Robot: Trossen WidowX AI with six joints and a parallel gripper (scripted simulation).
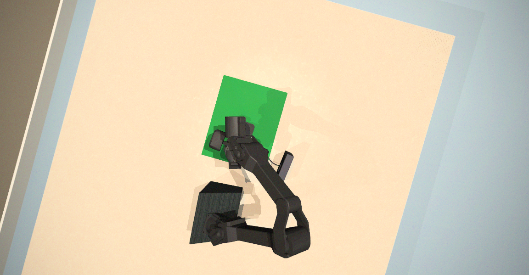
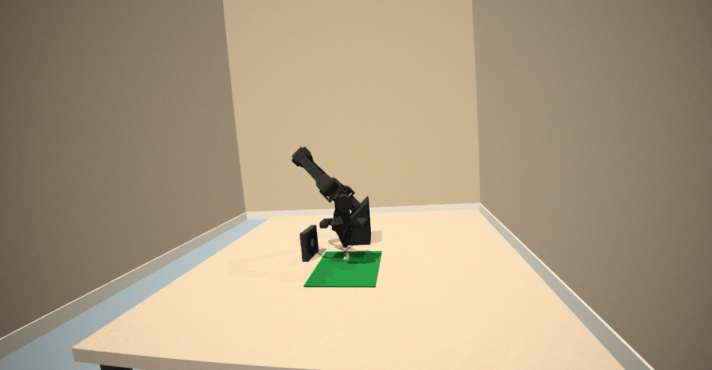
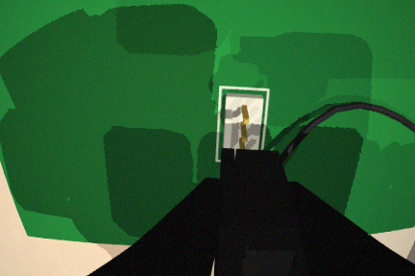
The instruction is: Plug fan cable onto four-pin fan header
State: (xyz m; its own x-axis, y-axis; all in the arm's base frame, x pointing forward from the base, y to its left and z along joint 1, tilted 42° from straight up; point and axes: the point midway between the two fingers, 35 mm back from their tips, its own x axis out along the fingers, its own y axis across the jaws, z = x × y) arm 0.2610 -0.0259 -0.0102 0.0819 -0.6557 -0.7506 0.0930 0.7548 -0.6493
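Now: the white four-pin fan header 6 cm below my gripper tip. Round my gripper tip: black fan plug: 1 cm behind, 1 cm above; then black fan: 15 cm to the right, 3 cm behind, 1 cm below; then green board: 8 cm below, 8 cm ahead, 2 cm to the left.
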